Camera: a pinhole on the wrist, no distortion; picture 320 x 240 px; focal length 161.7 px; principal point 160.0 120.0 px. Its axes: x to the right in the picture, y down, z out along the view. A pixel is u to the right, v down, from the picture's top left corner.
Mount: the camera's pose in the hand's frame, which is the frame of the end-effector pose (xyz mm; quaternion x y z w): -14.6 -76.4 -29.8 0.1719 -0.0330 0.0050 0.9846
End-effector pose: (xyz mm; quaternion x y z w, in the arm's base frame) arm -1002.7 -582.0 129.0 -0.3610 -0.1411 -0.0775 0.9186
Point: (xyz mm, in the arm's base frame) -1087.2 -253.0 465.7
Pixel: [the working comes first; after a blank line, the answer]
In the camera's frame: 61.0 245.6 448.2

182 209
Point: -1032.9 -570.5 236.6
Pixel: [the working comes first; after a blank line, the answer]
In the camera's frame: 27.3 47.7 107.7

201 192
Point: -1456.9 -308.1 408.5
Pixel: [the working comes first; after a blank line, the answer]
In the camera's frame: -304.6 164.3 500.7

62 173
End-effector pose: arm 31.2 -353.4 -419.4 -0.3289 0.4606 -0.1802 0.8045
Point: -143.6 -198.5 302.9
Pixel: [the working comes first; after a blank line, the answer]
In the camera's frame: -601.3 -214.5 328.1

outside the picture
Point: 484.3 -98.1 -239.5
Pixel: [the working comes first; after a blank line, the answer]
In the camera's frame: 21.0 316.7 498.8

167 223
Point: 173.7 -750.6 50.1
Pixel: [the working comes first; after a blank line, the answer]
In the camera's frame: 43.1 -446.4 346.0

outside the picture
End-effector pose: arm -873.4 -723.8 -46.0 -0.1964 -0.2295 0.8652 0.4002
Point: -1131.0 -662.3 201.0
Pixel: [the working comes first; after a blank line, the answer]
In the camera's frame: 202.3 171.0 298.8

269 213
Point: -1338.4 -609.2 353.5
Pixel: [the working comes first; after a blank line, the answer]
In the camera's frame: 359.4 251.8 493.5

278 203
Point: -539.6 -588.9 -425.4
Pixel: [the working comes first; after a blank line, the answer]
In the camera's frame: -54.2 -156.7 -459.0

behind the camera
